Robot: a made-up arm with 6 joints. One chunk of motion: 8 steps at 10 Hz.
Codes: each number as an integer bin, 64 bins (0 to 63) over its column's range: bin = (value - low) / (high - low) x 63, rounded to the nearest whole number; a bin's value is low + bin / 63 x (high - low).
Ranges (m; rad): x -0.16..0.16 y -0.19..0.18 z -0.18..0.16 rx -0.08..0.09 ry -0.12..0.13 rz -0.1..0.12
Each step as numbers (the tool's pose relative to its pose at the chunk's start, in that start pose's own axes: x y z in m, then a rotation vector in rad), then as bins.
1 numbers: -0.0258 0.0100 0.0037 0.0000 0.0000 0.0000
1 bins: 26 34 34 30 30 29
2 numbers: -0.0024 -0.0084 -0.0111 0.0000 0.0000 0.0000
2 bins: 31 31 31 30 30 29
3 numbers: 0.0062 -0.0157 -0.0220 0.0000 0.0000 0.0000
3 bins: 33 30 29 30 30 29
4 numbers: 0.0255 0.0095 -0.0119 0.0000 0.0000 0.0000
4 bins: 37 34 31 30 30 29
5 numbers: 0.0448 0.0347 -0.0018 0.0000 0.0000 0.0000
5 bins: 40 38 33 30 30 29
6 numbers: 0.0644 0.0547 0.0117 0.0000 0.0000 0.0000
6 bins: 44 42 36 30 30 29
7 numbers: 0.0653 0.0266 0.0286 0.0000 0.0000 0.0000
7 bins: 44 37 39 30 30 29
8 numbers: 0.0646 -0.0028 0.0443 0.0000 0.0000 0.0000
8 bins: 44 32 42 30 30 29
